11 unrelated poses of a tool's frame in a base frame.
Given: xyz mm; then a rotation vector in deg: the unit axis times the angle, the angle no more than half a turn.
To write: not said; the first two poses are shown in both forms.
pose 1, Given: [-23.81 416.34 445.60 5.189 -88.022 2.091]
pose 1, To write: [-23.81 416.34 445.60 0.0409 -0.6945 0.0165 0.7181]
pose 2, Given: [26.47 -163.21 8.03 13.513 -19.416 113.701]
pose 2, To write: [26.47 -163.21 8.03 0.0987 -0.1419 0.8309 0.5289]
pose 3, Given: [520.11 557.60 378.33 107.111 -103.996 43.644]
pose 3, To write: [520.11 557.60 378.33 0.6730 -0.6534 0.2742 0.2118]
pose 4, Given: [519.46 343.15 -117.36 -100.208 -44.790 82.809]
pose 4, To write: [519.46 343.15 -117.36 -0.6792 -0.3036 0.5613 0.3625]
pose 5, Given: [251.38 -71.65 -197.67 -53.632 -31.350 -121.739]
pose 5, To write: [251.38 -71.65 -197.67 -0.3647 -0.2132 -0.8278 0.3692]
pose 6, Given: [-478.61 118.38 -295.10 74.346 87.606 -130.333]
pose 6, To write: [-478.61 118.38 -295.10 0.4273 0.5035 -0.7490 0.0545]
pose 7, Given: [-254.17 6.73 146.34 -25.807 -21.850 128.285]
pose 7, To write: [-254.17 6.73 146.34 -0.1782 -0.1508 0.8856 0.4014]
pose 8, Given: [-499.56 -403.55 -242.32 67.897 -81.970 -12.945]
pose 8, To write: [-499.56 -403.55 -242.32 0.5098 -0.6154 -0.0972 0.5933]
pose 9, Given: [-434.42 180.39 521.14 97.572 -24.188 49.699]
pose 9, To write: [-434.42 180.39 521.14 0.7219 -0.1790 0.3677 0.5582]
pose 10, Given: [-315.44 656.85 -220.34 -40.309 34.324 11.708]
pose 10, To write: [-315.44 656.85 -220.34 -0.3388 0.2885 0.0984 0.8901]
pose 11, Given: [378.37 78.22 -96.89 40.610 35.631 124.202]
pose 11, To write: [378.37 78.22 -96.89 0.2774 0.2434 0.8486 0.3791]
